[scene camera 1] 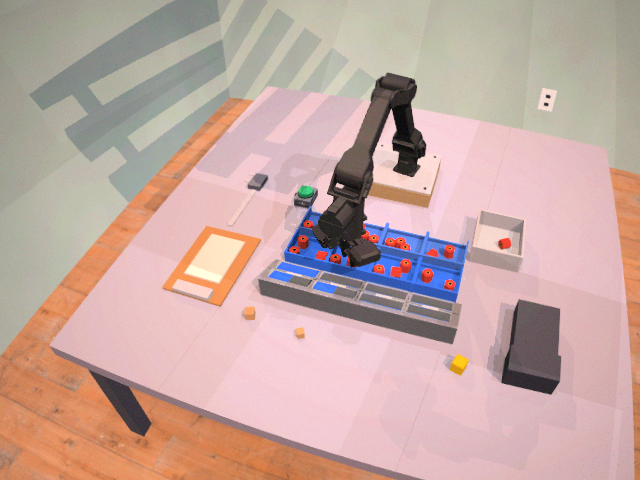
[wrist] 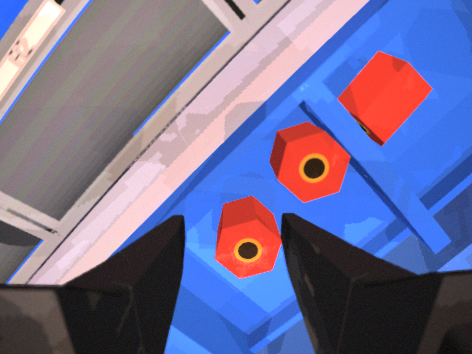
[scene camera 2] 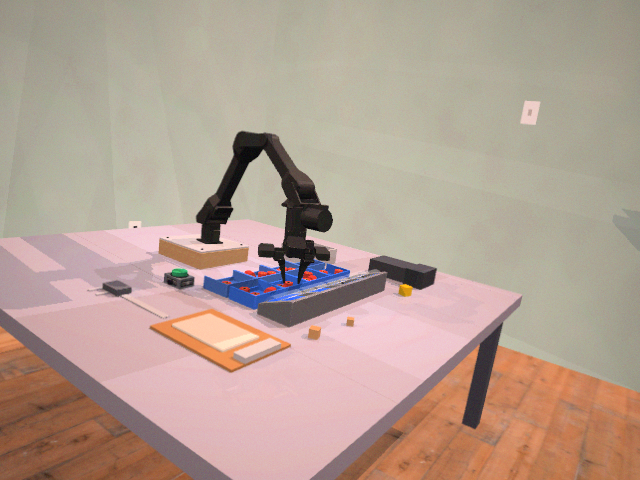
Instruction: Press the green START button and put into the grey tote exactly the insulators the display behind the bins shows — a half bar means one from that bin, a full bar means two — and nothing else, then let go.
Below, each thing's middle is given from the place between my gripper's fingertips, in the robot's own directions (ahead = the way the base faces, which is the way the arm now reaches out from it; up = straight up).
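Labels:
Grey tote (scene camera 1: pixel 491 227): my hand 31 cm to the right of it, 26 cm past it, 1 cm above it. Dark box (scene camera 1: pixel 532 362): 47 cm to the left of my hand, 3 cm ahead, 1 cm below.

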